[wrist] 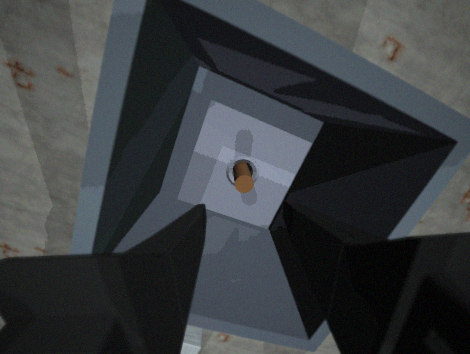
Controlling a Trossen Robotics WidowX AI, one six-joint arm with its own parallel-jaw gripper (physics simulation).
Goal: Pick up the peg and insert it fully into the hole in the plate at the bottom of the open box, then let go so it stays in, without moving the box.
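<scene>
The orange-brown peg stands in the round hole of the pale plate at the bottom of the open box. Its upper part sticks up above the plate, and a grey ring shows around its foot. How deep it sits cannot be seen. The blue-grey open box surrounds the plate, its dark inner walls rising on the sides. My gripper is open and empty, its two dark fingers apart at the lower part of the view, above the plate and clear of the peg.
The box's rim runs across the left, top and right of the view. A grey stone-like surface with reddish marks lies around the box. A small pale object shows partly at the bottom edge, beside the left finger.
</scene>
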